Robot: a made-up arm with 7 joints. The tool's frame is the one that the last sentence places.
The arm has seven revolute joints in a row. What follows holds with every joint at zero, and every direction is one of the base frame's.
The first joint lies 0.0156 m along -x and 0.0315 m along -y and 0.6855 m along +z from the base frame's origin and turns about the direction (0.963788, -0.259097, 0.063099), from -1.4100 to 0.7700 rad.
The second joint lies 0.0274 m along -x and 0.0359 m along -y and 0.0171 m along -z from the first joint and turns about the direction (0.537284, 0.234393, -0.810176), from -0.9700 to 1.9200 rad.
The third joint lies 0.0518 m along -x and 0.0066 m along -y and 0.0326 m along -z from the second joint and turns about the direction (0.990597, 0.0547, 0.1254), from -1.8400 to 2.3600 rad.
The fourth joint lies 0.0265 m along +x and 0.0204 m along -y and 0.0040 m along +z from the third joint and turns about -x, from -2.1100 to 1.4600 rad.
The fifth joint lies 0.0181 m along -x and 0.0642 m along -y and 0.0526 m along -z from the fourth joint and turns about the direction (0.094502, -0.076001, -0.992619), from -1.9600 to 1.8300 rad.
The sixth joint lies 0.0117 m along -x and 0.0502 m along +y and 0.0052 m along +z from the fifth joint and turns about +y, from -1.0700 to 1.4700 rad.
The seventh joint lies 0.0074 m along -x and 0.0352 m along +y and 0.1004 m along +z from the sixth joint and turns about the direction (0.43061, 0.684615, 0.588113), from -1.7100 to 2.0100 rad.
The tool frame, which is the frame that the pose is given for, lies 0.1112 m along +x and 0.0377 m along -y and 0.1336 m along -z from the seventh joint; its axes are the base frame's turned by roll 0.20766, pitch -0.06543 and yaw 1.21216 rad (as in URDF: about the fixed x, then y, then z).
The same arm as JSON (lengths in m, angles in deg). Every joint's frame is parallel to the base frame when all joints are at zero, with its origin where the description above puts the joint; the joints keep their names.
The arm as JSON. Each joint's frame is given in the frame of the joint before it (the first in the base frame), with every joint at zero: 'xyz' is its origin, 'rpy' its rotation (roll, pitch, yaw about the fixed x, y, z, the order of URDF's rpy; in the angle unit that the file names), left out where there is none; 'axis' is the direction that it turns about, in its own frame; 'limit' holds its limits. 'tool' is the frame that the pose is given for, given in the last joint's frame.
{"units": {"length": "m", "angle": "deg"}, "joints": [{"name": "joint 1", "type": "revolute", "origin": {"xyz": [-0.0156, -0.0315, 0.6855]}, "axis": [0.963788, -0.259097, 0.063099], "limit": {"lower": -80.79, "upper": 44.12}}, {"name": "joint 2", "type": "revolute", "origin": {"xyz": [-0.0274, -0.0359, -0.0171]}, "axis": [0.537284, 0.234393, -0.810176], "limit": {"lower": -55.58, "upper": 110.01}}, {"name": "joint 3", "type": "revolute", "origin": {"xyz": [-0.0518, -0.0066, -0.0326]}, "axis": [0.990597, 0.0547, 0.1254], "limit": {"lower": -105.42, "upper": 135.22}}, {"name": "joint 4", "type": "revolute", "origin": {"xyz": [0.0265, -0.0204, 0.004]}, "axis": [-1.0, 0.0, 0.0], "limit": {"lower": -120.89, "upper": 83.65}}, {"name": "joint 5", "type": "revolute", "origin": {"xyz": [-0.0181, -0.0642, -0.0526]}, "axis": [0.094502, -0.076001, -0.992619], "limit": {"lower": -112.3, "upper": 104.85}}, {"name": "joint 6", "type": "revolute", "origin": {"xyz": [-0.0117, 0.0502, 0.0052]}, "axis": [0.0, 1.0, 0.0], "limit": {"lower": -61.31, "upper": 84.22}}, {"name": "joint 7", "type": "revolute", "origin": {"xyz": [-0.0074, 0.0352, 0.1004]}, "axis": [0.43061, 0.684615, 0.588113], "limit": {"lower": -97.98, "upper": 115.16}}], "tool": {"origin": {"xyz": [0.1112, -0.0377, -0.1336], "rpy": [11.9, -3.75, 69.45]}}}
